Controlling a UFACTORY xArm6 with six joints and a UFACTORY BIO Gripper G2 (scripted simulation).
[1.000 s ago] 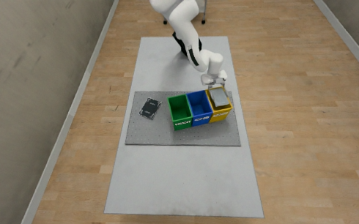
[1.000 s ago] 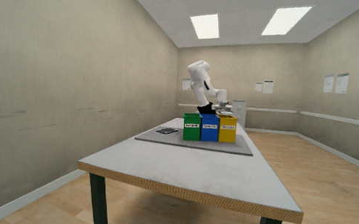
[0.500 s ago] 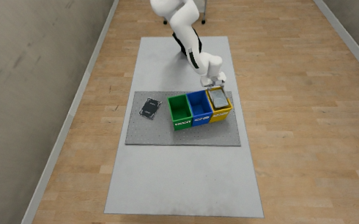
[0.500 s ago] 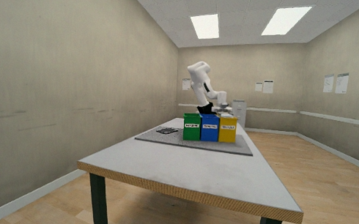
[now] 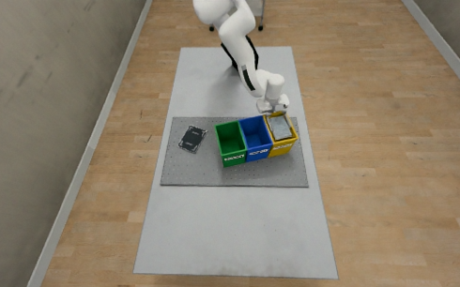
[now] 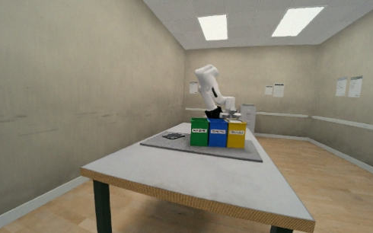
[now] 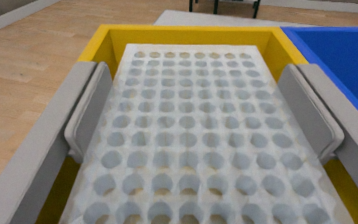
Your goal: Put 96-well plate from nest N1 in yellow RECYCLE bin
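Now: hand 1 cm above the clear 96-well plate. Also, from my hand: yellow recycle bin 9 cm below; then blue bin 12 cm to the right, 9 cm below, 5 cm ahead; then green bin 24 cm to the right, 10 cm ahead, 9 cm below.
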